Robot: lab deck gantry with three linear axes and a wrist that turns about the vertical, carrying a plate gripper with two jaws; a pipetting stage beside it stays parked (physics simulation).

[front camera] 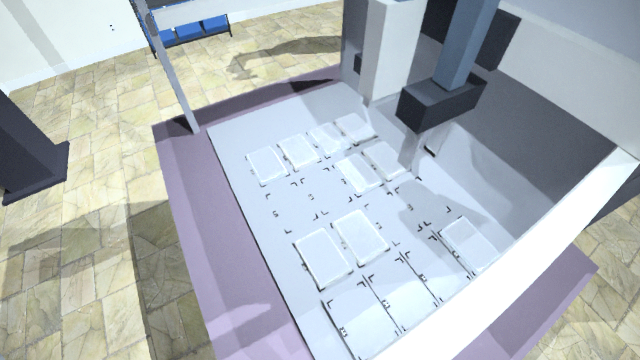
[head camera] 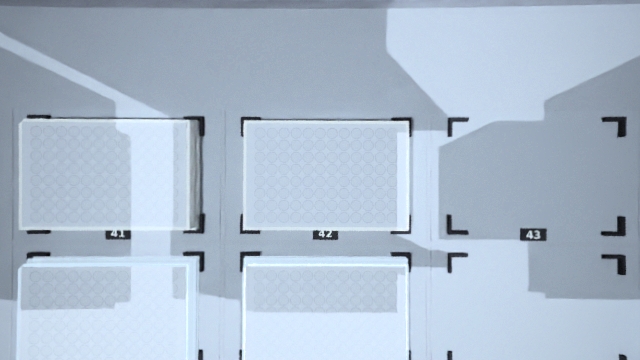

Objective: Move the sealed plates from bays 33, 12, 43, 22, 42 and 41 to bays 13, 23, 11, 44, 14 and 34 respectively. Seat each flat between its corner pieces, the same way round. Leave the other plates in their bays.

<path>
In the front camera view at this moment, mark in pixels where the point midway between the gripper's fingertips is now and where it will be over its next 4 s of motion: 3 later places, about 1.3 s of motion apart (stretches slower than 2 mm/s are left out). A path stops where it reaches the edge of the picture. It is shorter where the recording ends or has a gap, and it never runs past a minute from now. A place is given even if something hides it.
The gripper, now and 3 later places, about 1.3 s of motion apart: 417,158; 411,172; 405,187; 388,151
</path>
